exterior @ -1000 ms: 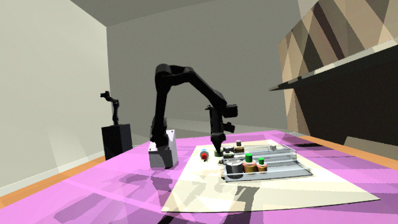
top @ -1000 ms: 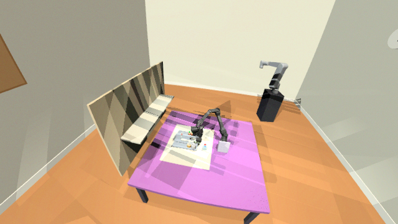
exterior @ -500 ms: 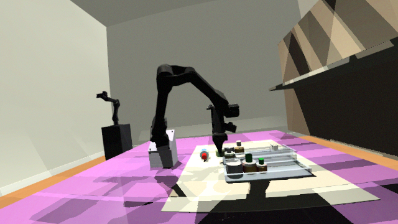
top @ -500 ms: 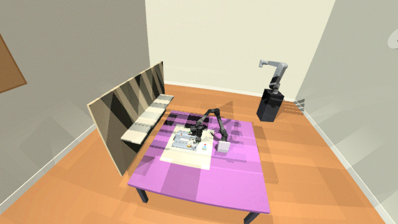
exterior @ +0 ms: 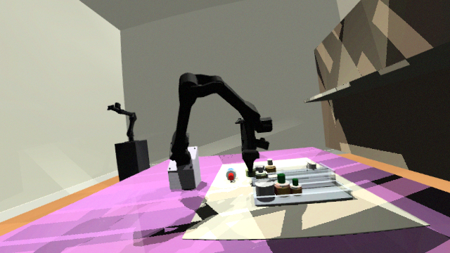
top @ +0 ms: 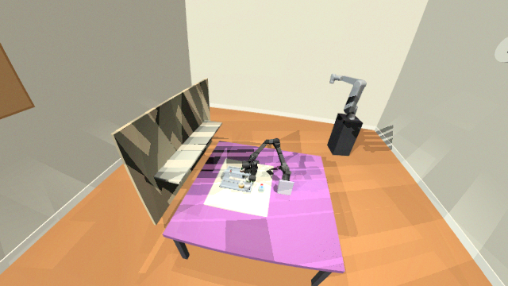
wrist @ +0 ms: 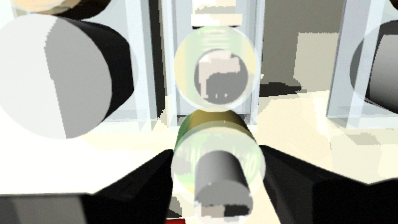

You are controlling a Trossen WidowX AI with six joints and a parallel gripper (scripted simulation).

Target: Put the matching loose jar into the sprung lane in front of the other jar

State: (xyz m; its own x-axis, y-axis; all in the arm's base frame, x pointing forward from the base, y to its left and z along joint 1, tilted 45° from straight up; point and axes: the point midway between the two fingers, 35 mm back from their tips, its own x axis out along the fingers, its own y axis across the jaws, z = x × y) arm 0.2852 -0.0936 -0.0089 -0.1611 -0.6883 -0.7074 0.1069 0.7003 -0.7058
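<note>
Now: gripper tip 100 mm short of the cream mat, 60 mm above it and 10 mm to the right of it. From my gripper tip the other things lie so: wall shelf 530 mm ahead, 310 mm above, 60 mm to the right.
</note>
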